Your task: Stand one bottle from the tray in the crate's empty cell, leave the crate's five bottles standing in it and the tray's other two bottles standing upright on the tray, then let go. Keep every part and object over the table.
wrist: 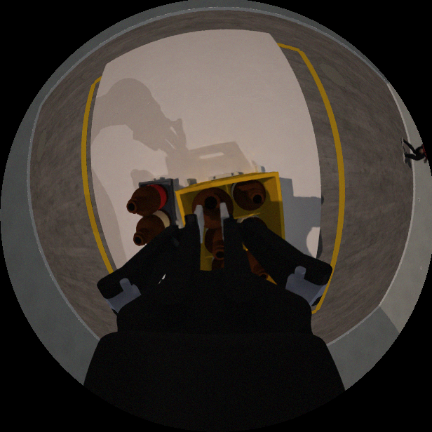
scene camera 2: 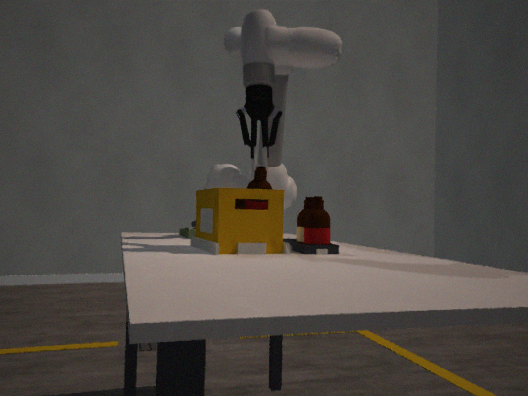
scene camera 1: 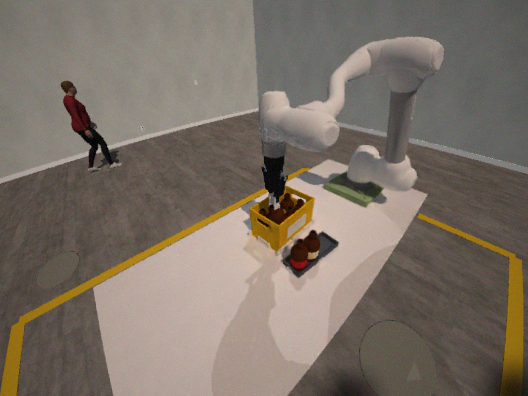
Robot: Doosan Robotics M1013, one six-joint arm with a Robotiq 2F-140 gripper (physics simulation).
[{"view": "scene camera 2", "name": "my gripper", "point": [259,170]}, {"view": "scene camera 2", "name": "red-labelled bottle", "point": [317,221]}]
